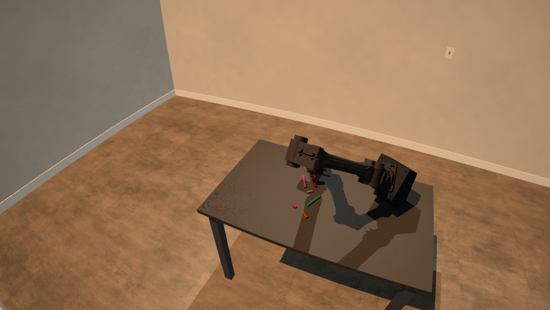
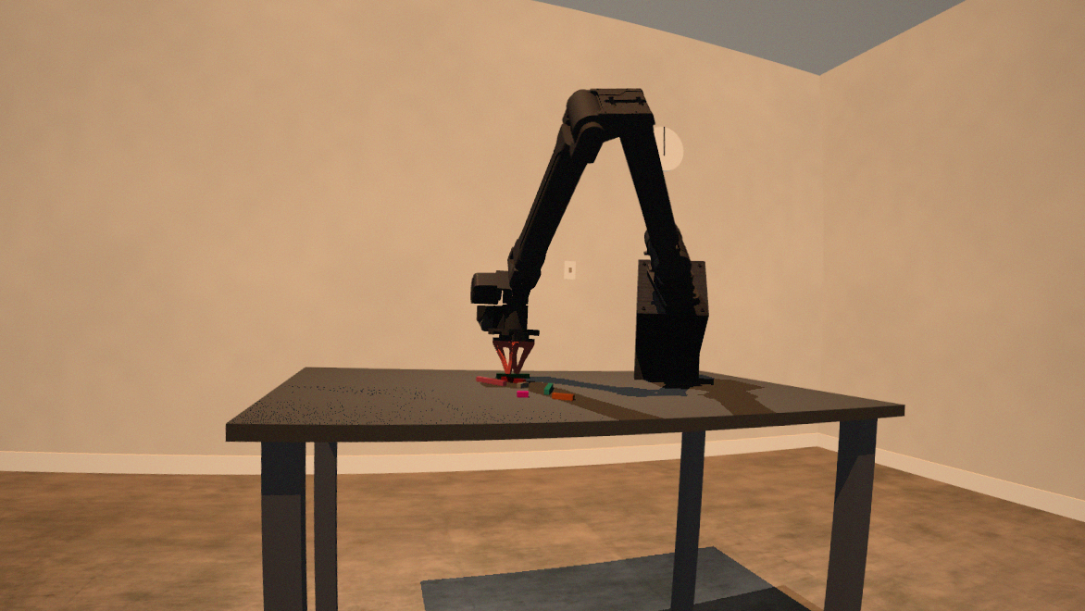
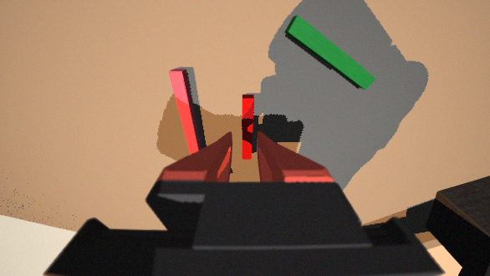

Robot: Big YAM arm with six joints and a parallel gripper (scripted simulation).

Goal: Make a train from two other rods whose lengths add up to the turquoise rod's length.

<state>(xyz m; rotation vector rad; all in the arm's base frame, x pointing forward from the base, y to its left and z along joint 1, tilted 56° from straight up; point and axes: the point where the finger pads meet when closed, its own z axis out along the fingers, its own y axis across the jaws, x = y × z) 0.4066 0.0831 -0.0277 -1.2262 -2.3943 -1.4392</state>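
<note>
My hand is 2 cm above the red rod. Round my hand: grey rod 8 cm to the left, 2 cm below, 2 cm behind; then green rod 9 cm to the right, 2 cm below; then pink rod 5 cm ahead, 3 cm to the left, 2 cm below.
</note>
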